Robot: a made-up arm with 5 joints.
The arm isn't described. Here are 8 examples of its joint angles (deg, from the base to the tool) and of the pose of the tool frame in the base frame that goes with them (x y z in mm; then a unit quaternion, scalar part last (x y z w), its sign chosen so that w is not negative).
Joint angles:
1: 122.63 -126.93 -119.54 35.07 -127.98
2: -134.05 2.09 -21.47 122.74 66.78
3: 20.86 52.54 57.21 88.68 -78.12
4: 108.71 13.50 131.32 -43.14 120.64
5: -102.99 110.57 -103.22 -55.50 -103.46
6: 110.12 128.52 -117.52 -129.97 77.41
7: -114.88 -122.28 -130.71 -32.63 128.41
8: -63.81 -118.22 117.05 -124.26 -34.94
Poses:
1: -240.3 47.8 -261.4 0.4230 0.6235 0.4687 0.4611
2: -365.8 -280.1 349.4 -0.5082 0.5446 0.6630 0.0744
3: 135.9 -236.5 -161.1 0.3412 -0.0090 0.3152 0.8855
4: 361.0 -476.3 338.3 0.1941 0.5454 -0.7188 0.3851
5: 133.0 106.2 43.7 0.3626 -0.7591 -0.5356 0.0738
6: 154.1 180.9 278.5 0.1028 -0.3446 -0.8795 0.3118
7: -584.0 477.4 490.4 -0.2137 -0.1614 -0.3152 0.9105
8: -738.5 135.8 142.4 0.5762 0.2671 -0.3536 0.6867
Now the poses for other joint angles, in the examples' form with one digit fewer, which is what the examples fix.
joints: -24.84 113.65 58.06 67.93 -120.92
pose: -384 -647 114 0.275 -0.323 -0.106 0.900
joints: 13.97 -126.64 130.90 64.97 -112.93
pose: -604 144 348 -0.171 0.193 -0.862 0.436
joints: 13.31 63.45 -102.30 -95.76 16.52
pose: 66 345 -211 -0.220 0.882 -0.404 0.107
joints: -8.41 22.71 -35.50 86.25 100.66
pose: -498 203 -341 -0.516 -0.239 0.475 0.672
